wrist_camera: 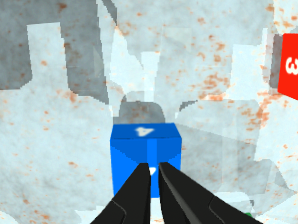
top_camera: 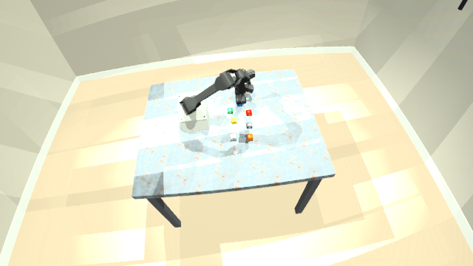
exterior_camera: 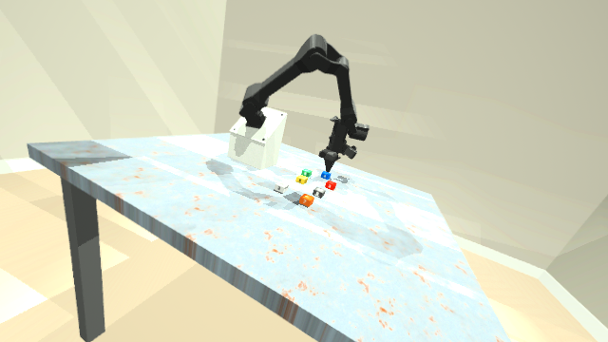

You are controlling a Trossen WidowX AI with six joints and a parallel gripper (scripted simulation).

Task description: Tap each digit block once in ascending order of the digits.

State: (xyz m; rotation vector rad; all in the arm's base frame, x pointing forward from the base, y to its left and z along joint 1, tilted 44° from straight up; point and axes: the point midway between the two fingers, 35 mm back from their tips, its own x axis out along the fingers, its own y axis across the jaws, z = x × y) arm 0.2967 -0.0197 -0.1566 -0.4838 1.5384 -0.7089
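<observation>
Now: the blue block 20 mm below my gripper tip. The rest, counted from my gripper tip: yellow block: 70 mm behind, 130 mm to the right, 20 mm below; green block: 80 mm behind, 50 mm to the right, 20 mm below; red block: 40 mm ahead, 90 mm to the right, 20 mm below.
</observation>
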